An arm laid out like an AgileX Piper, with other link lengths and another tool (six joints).
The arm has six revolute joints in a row. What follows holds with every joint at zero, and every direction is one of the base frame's.
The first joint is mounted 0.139 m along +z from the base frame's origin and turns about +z.
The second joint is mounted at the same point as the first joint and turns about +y.
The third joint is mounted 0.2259 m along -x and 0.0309 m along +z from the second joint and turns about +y.
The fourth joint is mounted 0.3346 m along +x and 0.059 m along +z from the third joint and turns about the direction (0.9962, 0, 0.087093).
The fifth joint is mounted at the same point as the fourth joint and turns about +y.
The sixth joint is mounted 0.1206 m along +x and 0.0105 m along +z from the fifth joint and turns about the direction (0.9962, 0, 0.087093).
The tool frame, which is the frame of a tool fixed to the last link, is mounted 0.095 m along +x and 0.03 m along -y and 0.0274 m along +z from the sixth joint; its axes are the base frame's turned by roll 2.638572, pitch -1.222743 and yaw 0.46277 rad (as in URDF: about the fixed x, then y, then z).
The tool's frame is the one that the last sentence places.
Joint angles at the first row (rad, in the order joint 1, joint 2, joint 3, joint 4, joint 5, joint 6):
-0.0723 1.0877 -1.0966 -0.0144 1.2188 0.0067
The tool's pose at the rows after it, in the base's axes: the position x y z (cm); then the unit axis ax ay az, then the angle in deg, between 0 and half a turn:
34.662, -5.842, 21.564, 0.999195, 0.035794, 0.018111, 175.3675
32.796, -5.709, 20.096, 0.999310, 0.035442, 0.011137, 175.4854
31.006, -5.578, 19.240, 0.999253, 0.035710, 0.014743, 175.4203
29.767, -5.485, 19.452, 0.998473, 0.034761, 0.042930, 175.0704
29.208, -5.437, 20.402, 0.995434, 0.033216, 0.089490, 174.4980
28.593, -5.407, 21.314, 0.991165, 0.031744, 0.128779, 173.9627
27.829, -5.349, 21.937, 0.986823, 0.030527, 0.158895, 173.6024
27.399, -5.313, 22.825, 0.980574, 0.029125, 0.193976, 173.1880
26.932, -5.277, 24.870, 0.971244, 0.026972, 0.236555, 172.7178
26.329, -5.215, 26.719, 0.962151, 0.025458, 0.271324, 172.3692
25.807, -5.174, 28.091, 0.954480, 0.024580, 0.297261, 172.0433
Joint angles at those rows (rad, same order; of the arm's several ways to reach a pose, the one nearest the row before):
-0.0723 1.0100 -1.0073 -0.0156 1.2188 0.0075
-0.0723 0.9276 -0.9109 -0.0156 1.2188 0.0088
-0.0723 0.8296 -0.8202 -0.0156 1.2188 0.0079
-0.0723 0.7137 -0.7401 -0.0156 1.1979 0.0079
-0.0723 0.5988 -0.6734 -0.0156 1.1523 0.0080
-0.0723 0.4954 -0.6192 -0.0166 1.1219 0.0080
-0.0723 0.3989 -0.5699 -0.0166 1.1080 0.0080
-0.0723 0.3136 -0.5299 -0.0166 1.0816 0.0080
-0.0723 0.2391 -0.5225 -0.0166 1.0613 0.0087
-0.0723 0.1776 -0.5225 -0.0157 1.0507 0.0087
-0.0724 0.1319 -0.5225 -0.0156 1.0421 0.0078

